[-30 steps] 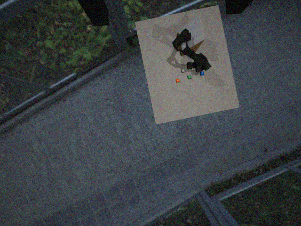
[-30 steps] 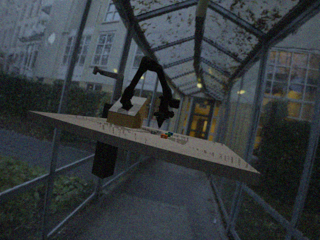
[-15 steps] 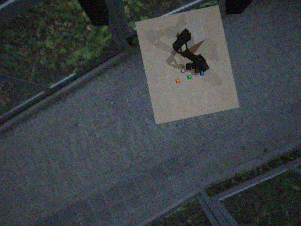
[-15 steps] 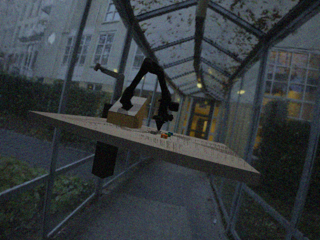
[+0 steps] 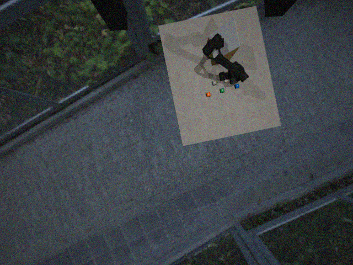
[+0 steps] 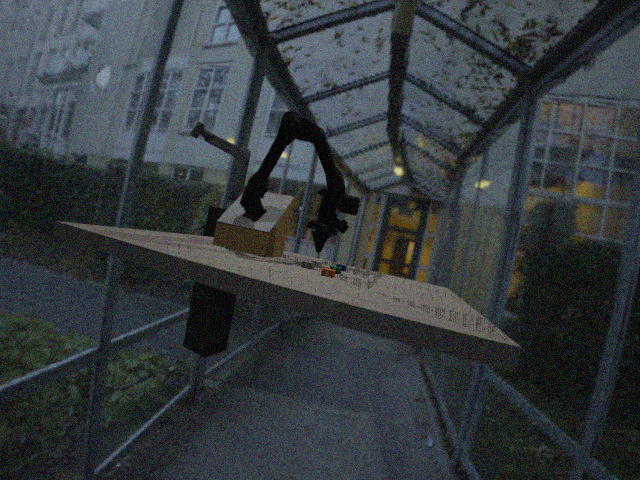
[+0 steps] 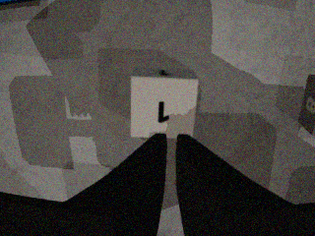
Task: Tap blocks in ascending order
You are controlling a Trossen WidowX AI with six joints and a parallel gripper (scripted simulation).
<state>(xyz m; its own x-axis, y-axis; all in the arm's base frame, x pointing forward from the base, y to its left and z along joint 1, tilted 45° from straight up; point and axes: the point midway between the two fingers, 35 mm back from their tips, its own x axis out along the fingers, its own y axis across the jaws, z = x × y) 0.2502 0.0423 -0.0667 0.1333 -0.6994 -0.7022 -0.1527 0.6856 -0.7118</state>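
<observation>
Now: gripper tip 4 cm above the white block. The rest, counted from my gripper tip: grey block 10 cm to the right, 4 cm below, 2 cm ahead; then green block 9 cm ahead, 4 cm to the right, 4 cm below; then blue block 10 cm to the left, 6 cm ahead, 4 cm below.
</observation>
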